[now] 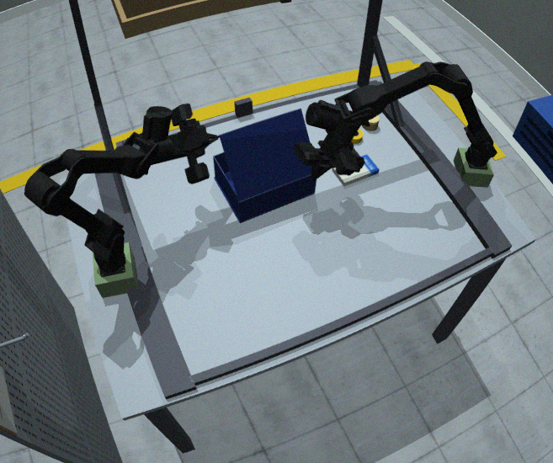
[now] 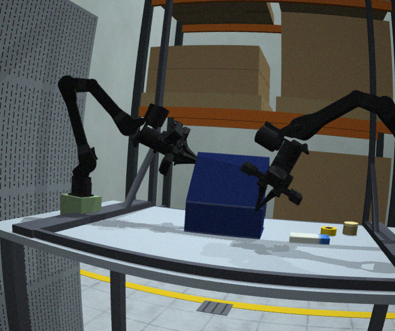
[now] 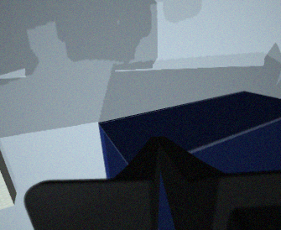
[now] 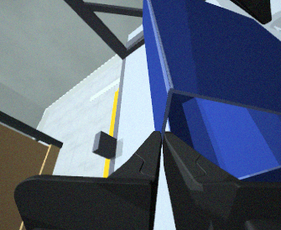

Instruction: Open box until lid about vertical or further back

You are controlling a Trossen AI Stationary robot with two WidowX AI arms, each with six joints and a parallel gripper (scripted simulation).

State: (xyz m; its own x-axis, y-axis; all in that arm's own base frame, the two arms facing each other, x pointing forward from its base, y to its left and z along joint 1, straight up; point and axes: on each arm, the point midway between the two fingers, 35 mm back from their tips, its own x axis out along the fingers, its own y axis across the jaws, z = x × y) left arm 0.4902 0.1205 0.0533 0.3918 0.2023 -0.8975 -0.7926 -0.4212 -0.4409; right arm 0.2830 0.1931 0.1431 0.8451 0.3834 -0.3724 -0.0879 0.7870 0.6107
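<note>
Right now my left hand is 12 cm past the lid flap, 12 cm to the left of it and 9 cm below it. The rest, counted from my left hand: yellow ring 18 cm behind, 20 cm to the left, 10 cm below; then tan cylinder 21 cm behind, 28 cm to the left, 9 cm below.
My right hand is 2 cm past the lid flap and 14 cm to the right of it. Round my right hand: yellow ring (7 cm behind, 46 cm to the left, 20 cm below); then tan cylinder (11 cm behind, 54 cm to the left, 18 cm below).
</note>
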